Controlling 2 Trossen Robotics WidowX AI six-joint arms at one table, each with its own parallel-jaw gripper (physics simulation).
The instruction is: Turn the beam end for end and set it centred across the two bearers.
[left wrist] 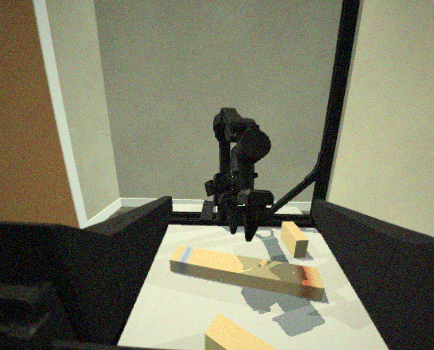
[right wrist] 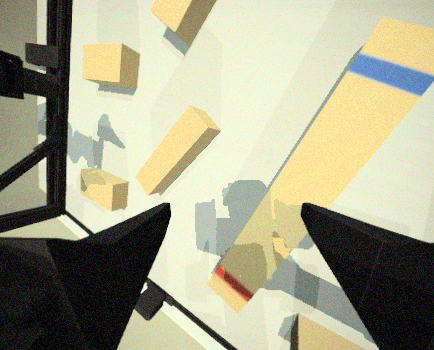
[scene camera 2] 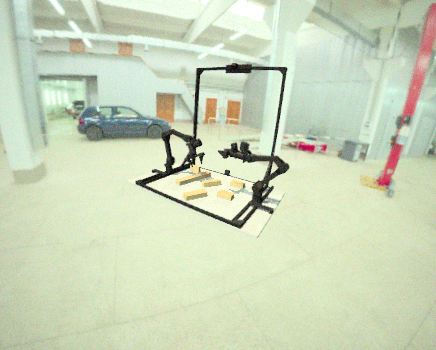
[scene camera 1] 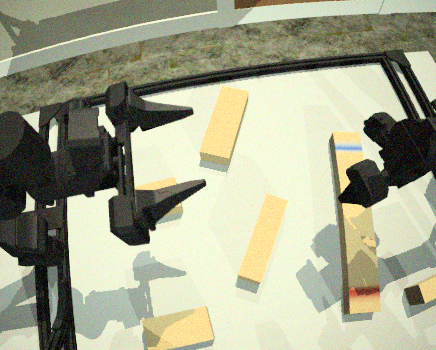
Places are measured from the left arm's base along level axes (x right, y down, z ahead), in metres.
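Pixels of known places: left gripper, between the fingertips: (left wrist: 241, 204) (scene camera 2: 220, 150) (scene camera 1: 199, 144); right gripper, between the fingertips: (left wrist: 239, 237) (right wrist: 235, 208) (scene camera 2: 197, 165) (scene camera 1: 355, 192); left arm's base, origin of its link: (right wrist: 53, 87) (scene camera 2: 256, 200) (scene camera 1: 49, 251); right arm's base, origin of its link: (left wrist: 224, 216) (scene camera 2: 169, 171).
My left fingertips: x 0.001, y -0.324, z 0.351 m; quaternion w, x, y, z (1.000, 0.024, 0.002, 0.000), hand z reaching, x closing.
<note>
Ahead of a thing's pixels: the offset from my left fingertips to its top centre. "*": to the spot under its first point.
The long beam @[dz +0.283, dx +0.044, dy +0.305 m] (scene camera 1: 356, 265) (scene camera 2: 192, 178) (left wrist: 215, 258) (right wrist: 325, 140) lies flat on the table, its blue-striped end at the top and red-striped end at the bottom in scene camera 1. My right gripper (scene camera 1: 357, 162) (scene camera 2: 198, 160) (left wrist: 239, 237) (right wrist: 235, 208) is open and empty above the beam, which passes behind one fingertip in the right wrist view. My left gripper (scene camera 1: 199, 147) (scene camera 2: 221, 152) is open and empty, raised well left of the beam in scene camera 1. Two oblong blocks @[dz +0.066, dx -0.223, dy +0.305 m] (scene camera 1: 225, 122) @[dz +0.088, dx +0.045, dy +0.299 m] (scene camera 1: 262, 240) lie apart from the beam; I cannot tell which blocks are the bearers.
Smaller blocks @[dz -0.099, dx +0.187, dy +0.305 m] (scene camera 1: 180, 327) @[* dz +0.360, dx +0.224, dy +0.280 m] (scene camera 1: 422, 290) lie at the bottom in scene camera 1, and another block @[dz -0.117, dx -0.075, dy +0.305 m] (scene camera 1: 160, 184) shows partly behind the left gripper. A black frame (scene camera 1: 260, 71) borders the white table. Arm shadows cross the table and the beam.
</note>
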